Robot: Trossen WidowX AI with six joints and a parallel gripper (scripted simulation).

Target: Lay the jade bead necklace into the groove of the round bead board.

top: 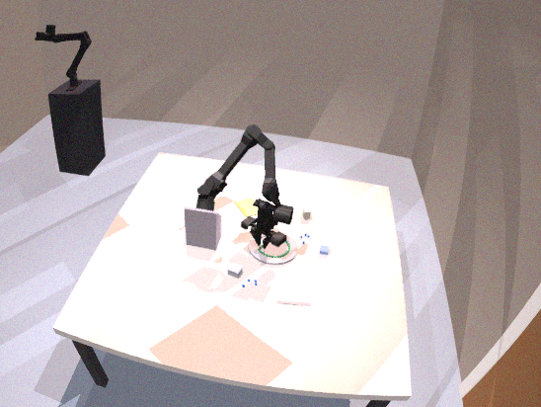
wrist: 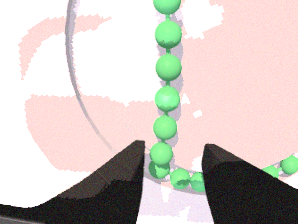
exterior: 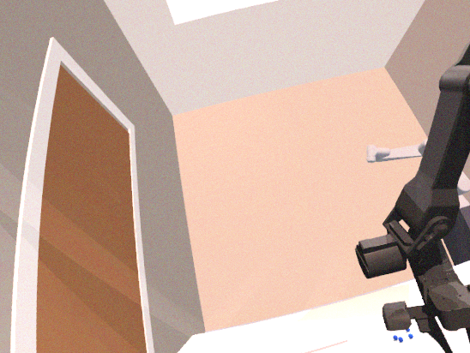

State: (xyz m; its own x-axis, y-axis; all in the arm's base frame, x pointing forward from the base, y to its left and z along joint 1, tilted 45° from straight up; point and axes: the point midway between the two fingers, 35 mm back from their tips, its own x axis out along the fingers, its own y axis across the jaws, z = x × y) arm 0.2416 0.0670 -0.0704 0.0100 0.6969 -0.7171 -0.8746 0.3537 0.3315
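Right now the round white bead board is 40 mm ahead of my gripper tip, 20 mm to the left of it and 10 mm below it. The rest, counted from my gripper tip: yellow sheet: 270 mm to the left, 100 mm behind, 20 mm below; thin rod: 260 mm to the right, 160 mm ahead, 20 mm below; blue block: 260 mm ahead, 50 mm to the left, 10 mm below.
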